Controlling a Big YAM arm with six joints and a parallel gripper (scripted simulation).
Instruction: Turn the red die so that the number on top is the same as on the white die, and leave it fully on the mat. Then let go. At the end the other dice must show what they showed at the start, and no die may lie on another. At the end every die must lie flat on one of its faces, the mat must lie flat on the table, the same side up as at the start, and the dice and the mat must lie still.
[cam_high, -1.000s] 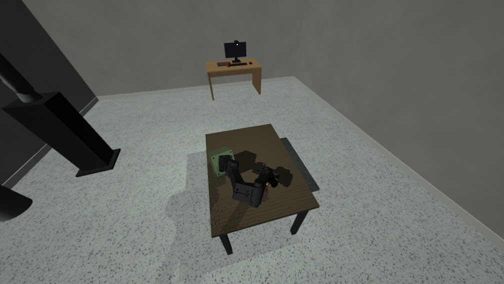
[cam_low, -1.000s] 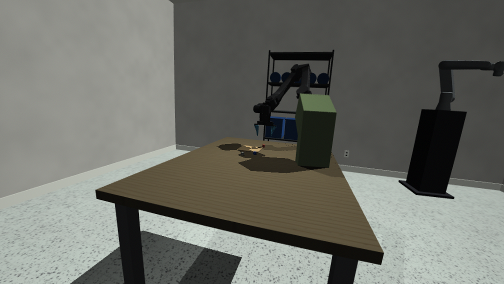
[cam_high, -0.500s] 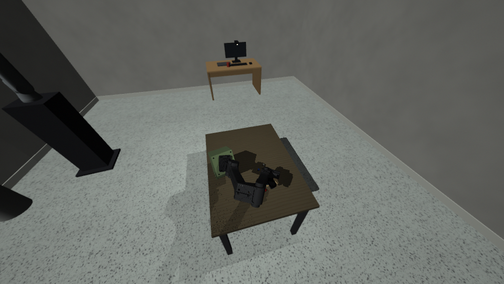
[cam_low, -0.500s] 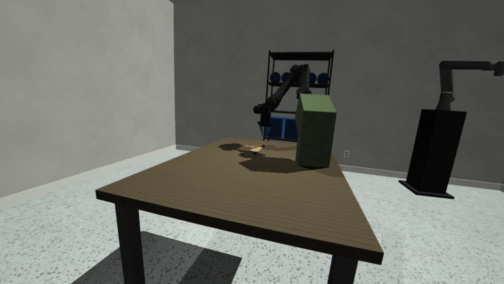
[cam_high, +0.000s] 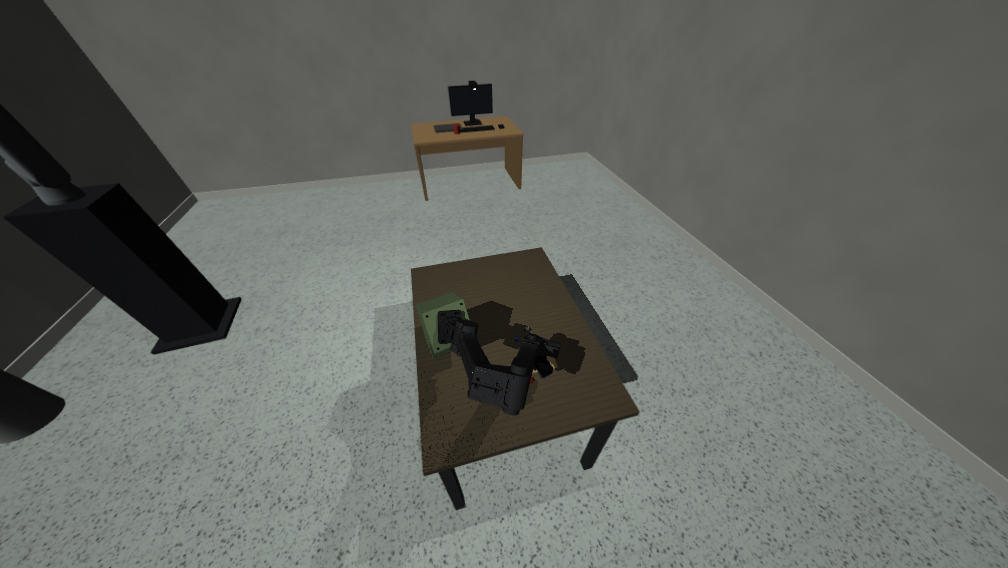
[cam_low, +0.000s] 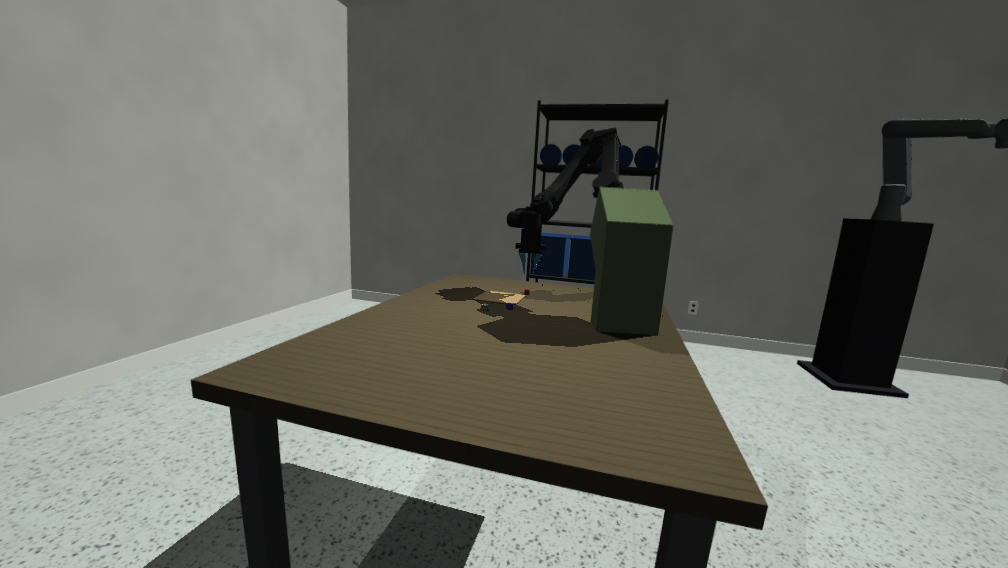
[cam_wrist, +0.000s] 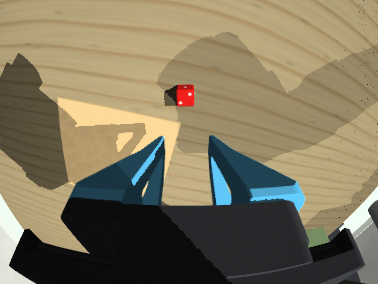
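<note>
Now: hand 8 cm above the red die and 1 cm to the left of it. Also, from my hand: tan mat (9 cm to the left, 8 cm below, 8 cm ahead); then white die (25 cm to the left, 9 cm ahead, 8 cm below); then blue die (21 cm to the left, 8 cm below, 2 cm ahead).
</note>
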